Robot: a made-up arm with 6 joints.
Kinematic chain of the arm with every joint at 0, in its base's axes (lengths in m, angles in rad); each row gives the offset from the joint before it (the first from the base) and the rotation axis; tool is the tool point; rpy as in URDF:
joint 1: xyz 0 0 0.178 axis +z
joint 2: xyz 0 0 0 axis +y
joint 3: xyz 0.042 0 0.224 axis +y
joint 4: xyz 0.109 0 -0.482 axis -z
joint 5: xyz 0 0 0 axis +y
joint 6: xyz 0.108 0 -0.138 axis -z
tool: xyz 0 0 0 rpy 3.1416 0 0
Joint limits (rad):
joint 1: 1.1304..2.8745
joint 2: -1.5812..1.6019
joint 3: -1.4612..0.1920
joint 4: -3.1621..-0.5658
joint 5: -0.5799..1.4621
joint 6: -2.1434..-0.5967
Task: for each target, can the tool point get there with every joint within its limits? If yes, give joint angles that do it. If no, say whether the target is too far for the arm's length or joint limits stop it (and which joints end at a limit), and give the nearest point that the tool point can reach.
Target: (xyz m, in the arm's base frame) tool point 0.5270 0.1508 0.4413
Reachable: no: joint limits stop it (at a limit: joint 1, joint 5) | nearest point 0.2674 0.2731 0.4413 | short by 0.287 m
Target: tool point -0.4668 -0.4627 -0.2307
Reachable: no: joint limits stop it (at a limit: joint 1, joint 2) | nearest point -0.2342 -0.3027 -0.1263 | short by 0.301 m
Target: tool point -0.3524 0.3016 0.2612
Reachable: yes | joints 2.4776 -1.2673 -0.1032 -1.5638 0.7801 -0.9647
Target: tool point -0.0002 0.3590 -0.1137
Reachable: yes | joints 1.2920 -0.1824 -0.0635 -0.7879 -0.2584 -1.4840
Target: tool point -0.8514 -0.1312 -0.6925
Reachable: no: too far | nearest point -0.5100 0.0444 -0.3794 | short by 0.495 m
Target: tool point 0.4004 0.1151 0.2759
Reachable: no: joint limits stop it (at a limit: joint 1, joint 2, joint 3, joint 5) | nearest point 0.3924 0.0055 0.2173 | short by 0.125 m
